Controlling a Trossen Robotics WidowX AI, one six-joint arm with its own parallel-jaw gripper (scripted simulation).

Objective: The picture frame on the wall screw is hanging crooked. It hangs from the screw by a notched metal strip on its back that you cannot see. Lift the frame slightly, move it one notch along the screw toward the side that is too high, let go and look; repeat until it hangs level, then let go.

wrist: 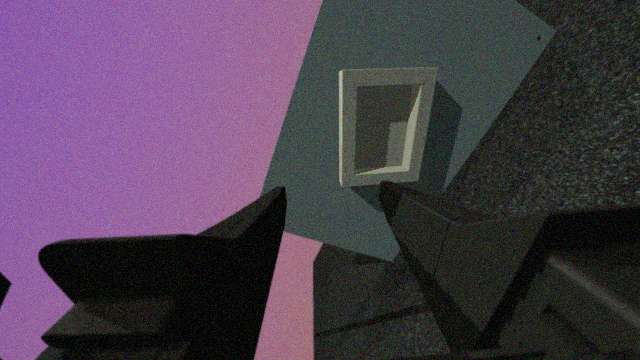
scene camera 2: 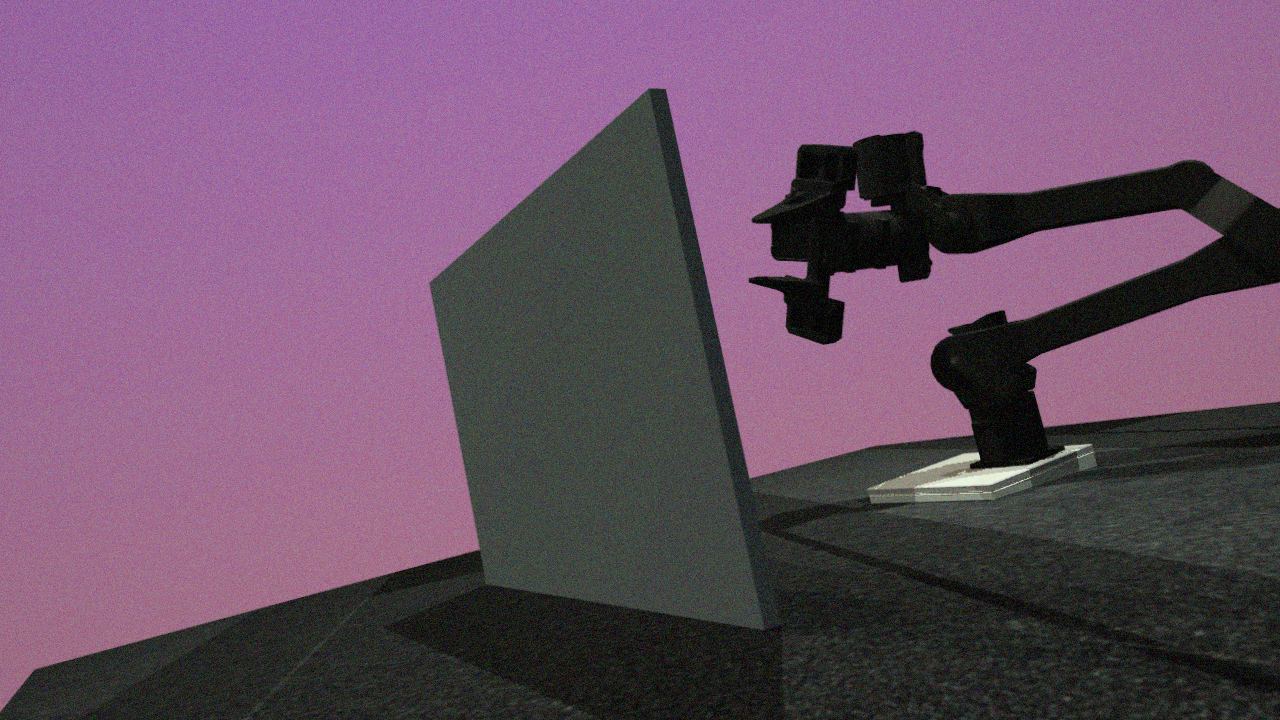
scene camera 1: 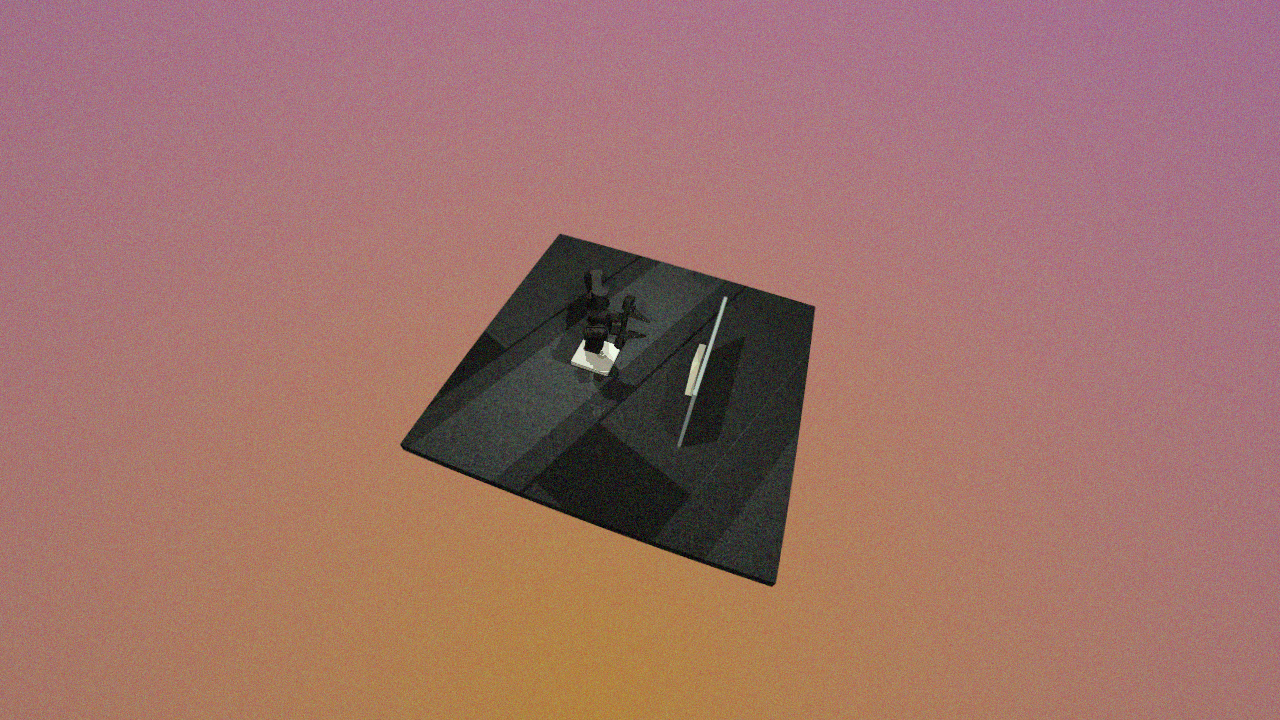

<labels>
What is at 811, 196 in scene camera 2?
My gripper.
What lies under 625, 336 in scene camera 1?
My gripper.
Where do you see a picture frame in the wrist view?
384, 114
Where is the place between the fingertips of my gripper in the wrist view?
332, 191
</labels>
